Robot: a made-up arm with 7 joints. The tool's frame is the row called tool. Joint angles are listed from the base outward.
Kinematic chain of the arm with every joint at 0, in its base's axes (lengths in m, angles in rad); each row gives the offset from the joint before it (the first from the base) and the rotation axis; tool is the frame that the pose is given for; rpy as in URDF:
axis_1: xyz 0 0 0 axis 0.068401 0.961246 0.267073
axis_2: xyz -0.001 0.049 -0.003 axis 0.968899 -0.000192 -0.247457
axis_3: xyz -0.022 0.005 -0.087 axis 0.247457 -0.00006 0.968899
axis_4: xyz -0.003 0 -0.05 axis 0.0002 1 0.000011
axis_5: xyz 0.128 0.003 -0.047 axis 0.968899 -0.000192 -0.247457
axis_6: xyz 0.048 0 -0.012 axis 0.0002 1 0.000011
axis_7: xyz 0.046 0 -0.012 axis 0.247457 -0.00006 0.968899
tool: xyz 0 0 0 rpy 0 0.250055 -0.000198
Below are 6 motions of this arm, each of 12 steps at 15 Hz.
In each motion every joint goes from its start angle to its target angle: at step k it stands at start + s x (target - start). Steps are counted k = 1, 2, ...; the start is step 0. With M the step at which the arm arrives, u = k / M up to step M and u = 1 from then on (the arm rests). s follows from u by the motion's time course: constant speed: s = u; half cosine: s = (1 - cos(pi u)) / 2; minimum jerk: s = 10 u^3 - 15 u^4 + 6 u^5.
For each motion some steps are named. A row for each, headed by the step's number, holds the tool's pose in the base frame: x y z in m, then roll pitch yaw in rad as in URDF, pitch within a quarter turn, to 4 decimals.
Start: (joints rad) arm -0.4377 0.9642 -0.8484 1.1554 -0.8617 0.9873 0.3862
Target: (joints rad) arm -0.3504 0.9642 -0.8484 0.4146 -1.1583 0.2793 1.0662
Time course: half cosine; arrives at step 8
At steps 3, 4, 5, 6, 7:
3: 0.1262 0.2541 -0.2634 1.7796 0.5151 1.7158
4: 0.1425 0.2259 -0.2704 1.5835 0.5315 1.5124
5: 0.1563 0.1954 -0.2727 1.3751 0.5222 1.3437
6: 0.1658 0.1687 -0.2707 1.1988 0.5022 1.2364
7: 0.1708 0.1506 -0.2674 1.0841 0.4871 1.1844

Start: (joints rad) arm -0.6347 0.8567 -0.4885 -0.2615 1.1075 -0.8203 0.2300
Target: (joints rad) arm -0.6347 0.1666 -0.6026 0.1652 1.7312 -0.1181 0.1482
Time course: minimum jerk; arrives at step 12
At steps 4, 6, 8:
4: 0.2345 -0.0199 -0.0899 2.0126 -0.0095 -1.3689
6: 0.2444 -0.0412 -0.1090 2.0371 -0.0516 -1.1739
8: 0.2471 -0.0680 -0.1246 2.0598 -0.0875 -1.0051

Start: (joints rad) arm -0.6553 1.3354 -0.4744 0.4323 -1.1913 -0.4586 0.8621
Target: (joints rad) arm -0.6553 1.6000 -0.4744 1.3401 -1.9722 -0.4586 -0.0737
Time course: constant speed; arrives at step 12
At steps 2, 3, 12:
2: 0.2646 0.2616 -0.0366 -0.0701 -0.3229 0.9881
3: 0.2554 0.2813 -0.0321 -0.0769 -0.3121 1.0094
12: 0.1098 0.4010 0.0350 -0.3014 -0.4757 1.2429

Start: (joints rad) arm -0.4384 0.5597 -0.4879 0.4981 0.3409 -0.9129 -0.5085
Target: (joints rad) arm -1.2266 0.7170 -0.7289 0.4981 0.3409 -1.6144 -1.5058
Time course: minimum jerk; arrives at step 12
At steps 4, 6, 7, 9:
4: 0.2501 0.0399 -0.1745 0.9507 0.3956 -1.5805
6: 0.2711 0.0234 -0.1217 1.1673 0.6686 -1.8648
7: 0.2774 0.0161 -0.0935 1.2866 0.8608 -1.9615
9: 0.2816 0.0068 -0.0492 1.5699 1.2056 -1.9580

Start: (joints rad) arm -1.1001 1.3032 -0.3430 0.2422 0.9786 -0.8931 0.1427
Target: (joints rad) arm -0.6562 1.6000 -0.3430 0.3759 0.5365 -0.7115 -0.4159
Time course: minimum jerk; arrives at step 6
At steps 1, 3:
1: 0.2853 0.1269 0.0562 2.3489 0.1454 -0.8603
3: 0.2775 0.1719 0.0270 2.2057 0.3715 -0.5322

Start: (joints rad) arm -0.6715 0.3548 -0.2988 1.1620 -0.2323 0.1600 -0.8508
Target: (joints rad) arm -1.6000 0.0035 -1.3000 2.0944 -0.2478 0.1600 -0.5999
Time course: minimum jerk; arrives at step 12
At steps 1, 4, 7, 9, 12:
1: 0.2330 0.1204 -0.2877 -0.6220 0.8187 -1.1399
4: 0.2555 0.0952 -0.2785 -0.5565 0.9523 -1.2255
7: 0.3150 0.0799 -0.2085 0.4297 1.2462 -0.5267
9: 0.3476 0.0810 -0.1319 1.2569 1.0518 0.2037
12: 0.3571 0.0804 -0.0905 1.4067 0.8965 0.3298

